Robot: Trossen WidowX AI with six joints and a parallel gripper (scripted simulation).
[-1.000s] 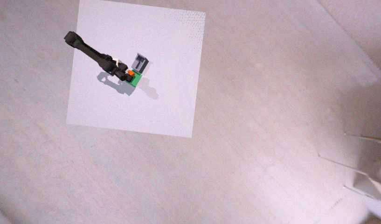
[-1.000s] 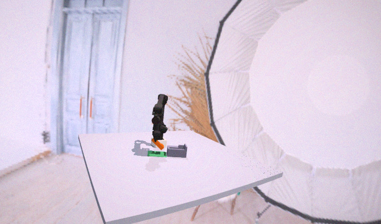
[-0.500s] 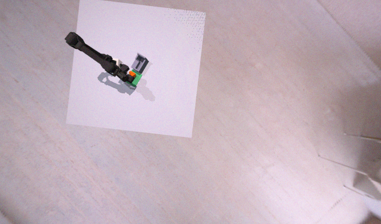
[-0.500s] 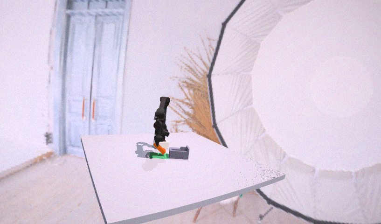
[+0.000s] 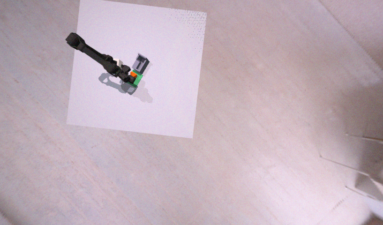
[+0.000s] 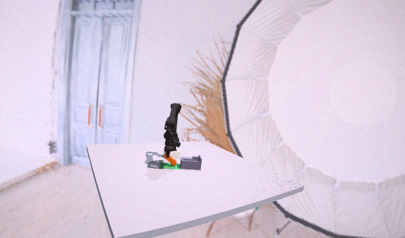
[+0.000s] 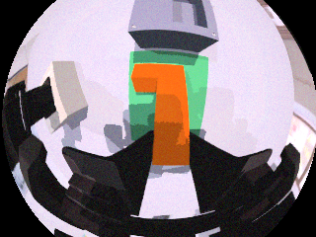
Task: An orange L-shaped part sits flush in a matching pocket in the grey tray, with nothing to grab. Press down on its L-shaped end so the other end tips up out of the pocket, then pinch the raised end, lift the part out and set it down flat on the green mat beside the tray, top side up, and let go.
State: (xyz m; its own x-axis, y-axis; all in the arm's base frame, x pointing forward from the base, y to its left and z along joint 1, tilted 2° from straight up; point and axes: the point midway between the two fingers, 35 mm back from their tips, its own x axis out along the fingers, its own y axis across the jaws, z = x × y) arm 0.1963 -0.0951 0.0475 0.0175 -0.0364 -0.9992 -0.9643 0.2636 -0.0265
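The orange L-shaped part lies 30 mm to the left of my gripper tip, 30 mm below it and 10 mm behind it. Round my gripper tip: green mat (80 mm below, 20 mm to the left, 10 mm ahead).
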